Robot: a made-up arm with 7 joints.
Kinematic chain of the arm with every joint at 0, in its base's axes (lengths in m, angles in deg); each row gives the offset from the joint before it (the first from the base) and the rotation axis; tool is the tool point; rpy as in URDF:
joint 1: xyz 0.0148 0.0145 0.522 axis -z
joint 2: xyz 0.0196 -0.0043 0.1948 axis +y
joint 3: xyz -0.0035 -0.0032 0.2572 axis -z
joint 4: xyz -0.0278 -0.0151 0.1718 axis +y
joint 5: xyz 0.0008 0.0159 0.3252 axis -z
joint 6: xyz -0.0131 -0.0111 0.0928 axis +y
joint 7: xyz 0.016 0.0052 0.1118 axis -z
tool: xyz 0.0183 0.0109 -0.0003 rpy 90 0 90
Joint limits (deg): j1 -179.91..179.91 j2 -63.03..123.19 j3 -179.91..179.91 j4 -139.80..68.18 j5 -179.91..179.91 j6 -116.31..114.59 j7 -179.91..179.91
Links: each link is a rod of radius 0.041 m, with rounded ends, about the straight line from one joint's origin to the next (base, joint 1, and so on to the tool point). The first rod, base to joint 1, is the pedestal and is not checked.
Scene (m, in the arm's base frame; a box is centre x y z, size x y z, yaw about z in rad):
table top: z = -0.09
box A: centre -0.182 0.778 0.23 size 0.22 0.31 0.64 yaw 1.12
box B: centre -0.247 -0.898 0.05 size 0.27 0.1 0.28 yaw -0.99
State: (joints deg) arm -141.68 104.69 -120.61 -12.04 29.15 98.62 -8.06
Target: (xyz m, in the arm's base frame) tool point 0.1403 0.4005 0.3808
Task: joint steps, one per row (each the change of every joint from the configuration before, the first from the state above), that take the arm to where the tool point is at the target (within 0.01 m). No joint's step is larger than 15 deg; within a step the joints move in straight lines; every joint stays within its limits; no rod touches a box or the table.
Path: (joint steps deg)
1: -2.01 3.70 -6.76 -12.35 -0.99 1.35 3.03
2: -2.01 3.70 -6.77 -12.35 -1.00 1.35 3.04
3: -2.00 3.70 -6.76 -12.35 -0.99 1.36 3.03
4: -2.01 3.70 -6.77 -12.35 -0.99 1.35 3.03
5: -2.01 3.70 -6.76 -12.35 -1.00 1.35 3.03
6: 9.58 -2.50 12.53 -12.71 5.51 3.07 -3.32
7: 9.58 -2.50 12.54 -12.72 5.50 3.07 -3.33
8: 9.58 -2.50 12.54 -12.71 5.50 3.07 -3.33

